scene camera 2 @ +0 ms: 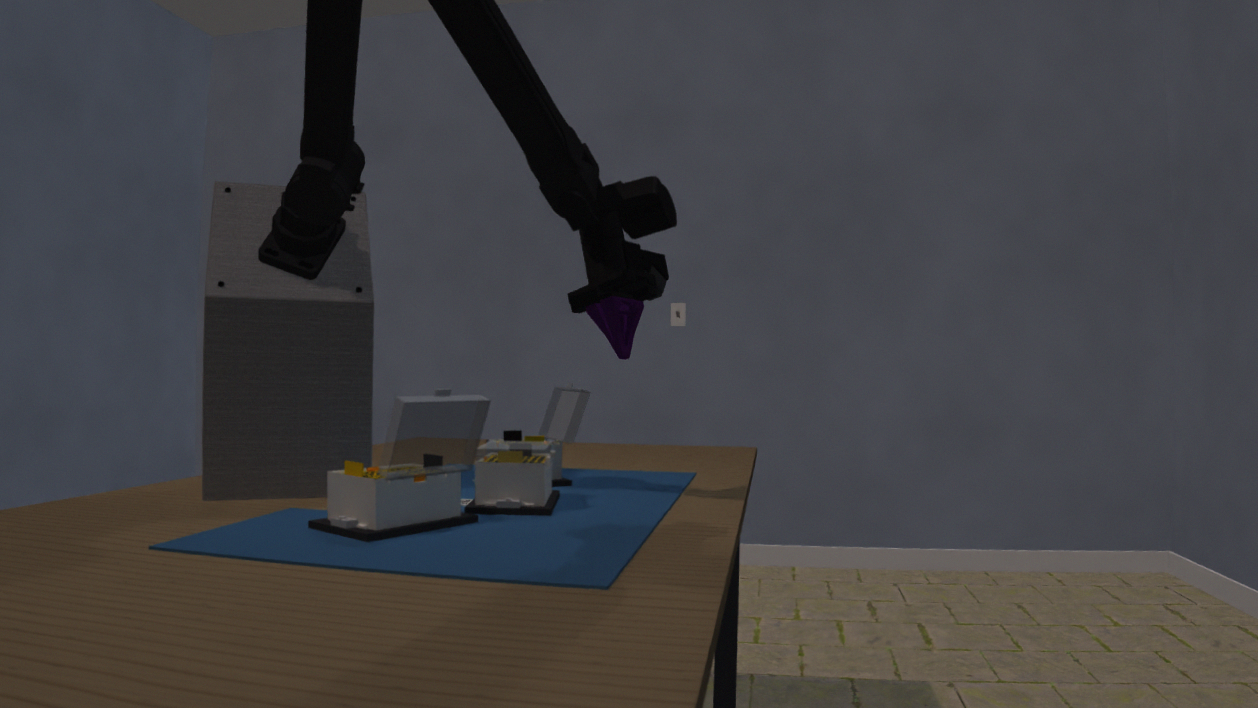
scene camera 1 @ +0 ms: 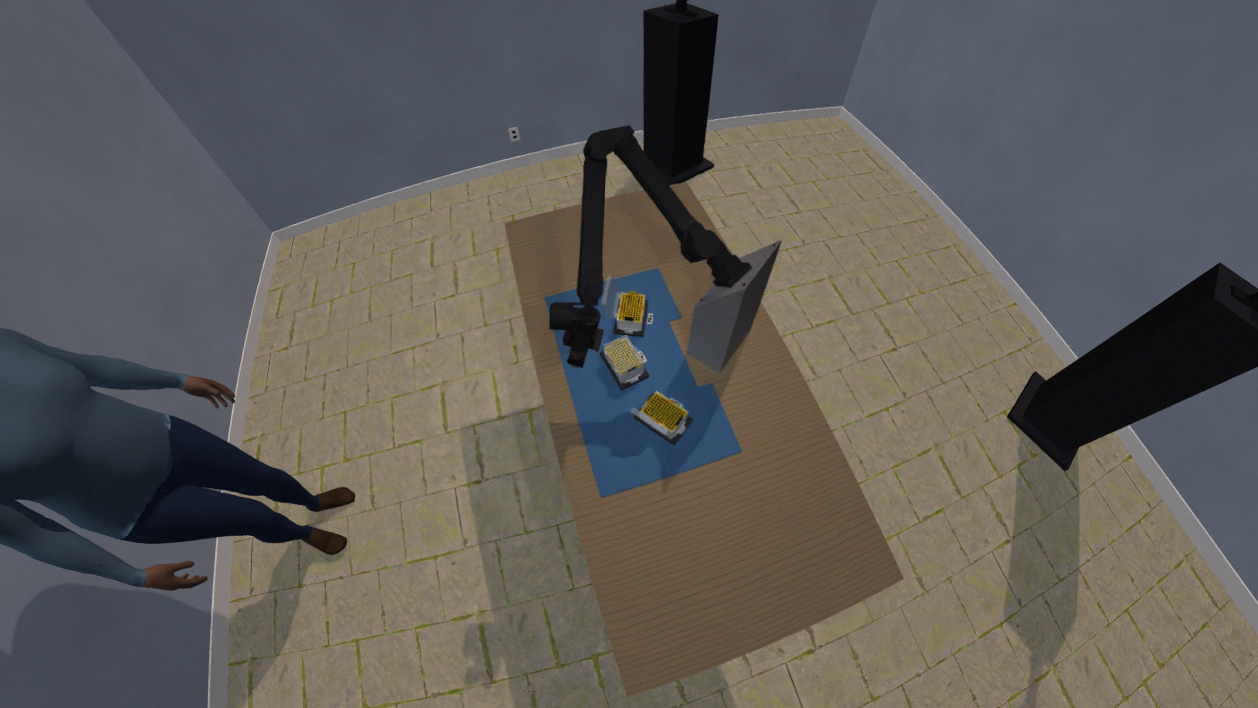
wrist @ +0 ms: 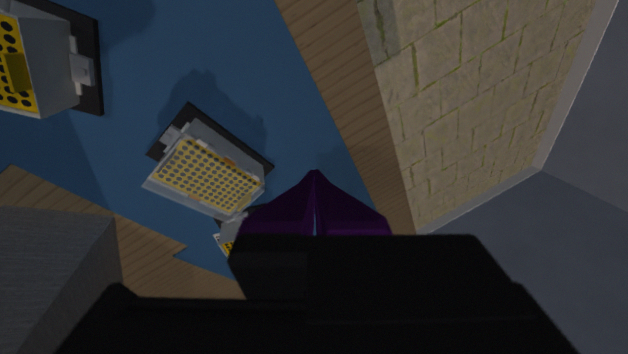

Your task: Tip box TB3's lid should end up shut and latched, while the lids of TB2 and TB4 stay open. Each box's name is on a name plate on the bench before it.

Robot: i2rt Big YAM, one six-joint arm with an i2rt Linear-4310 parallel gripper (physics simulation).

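Places are measured from the arm's base along level axes (x ahead, y right, z down), in millimetres.
Pixels of known places: gripper, fingertip midpoint: (scene camera 2: 624,358) (wrist: 314,177); arm's base at its link origin: (scene camera 2: 302,243) (scene camera 1: 733,276).
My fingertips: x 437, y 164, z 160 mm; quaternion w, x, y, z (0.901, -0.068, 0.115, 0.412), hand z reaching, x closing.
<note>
Ahead of a thing's pixels: the offset from my fingertips to its top centre. "spot": to the spot under its first point. Level surfaces: height alone.
My gripper (scene camera 2: 624,354) (wrist: 314,177) is shut and empty, with purple fingers pointing down, high above the bench's person-side edge. TB3 @[dx -147, dy -36, dz +112 mm] (scene camera 1: 624,357) (scene camera 2: 513,482) (wrist: 205,172) is the middle box; its clear lid lies down over the yellow rack. Whether it is latched cannot be told. TB2 (scene camera 1: 664,413) (scene camera 2: 396,498) (wrist: 50,65) is nearest scene camera 2, its clear lid @[spot: dx -223, dy +165, dz +76 mm] (scene camera 2: 440,427) standing open. TB4 (scene camera 1: 630,308) (scene camera 2: 547,457), at the far end, has its lid (scene camera 1: 605,290) (scene camera 2: 564,413) raised; my gripper partly hides this box in the wrist view. The name plates are unreadable.
The boxes stand on a blue mat @[dz +190 mm] (scene camera 1: 616,462) (scene camera 2: 563,563) (wrist: 240,65) on the wooden bench @[dz +193 mm] (scene camera 1: 730,545) (scene camera 2: 308,634). A tall grey wedge mount (scene camera 1: 730,317) (scene camera 2: 286,396) (wrist: 55,260) bears the arm. A person (scene camera 1: 79,457) stands on the floor beyond the bench. Black towers (scene camera 1: 677,88) (scene camera 1: 1144,361) stand around it.
</note>
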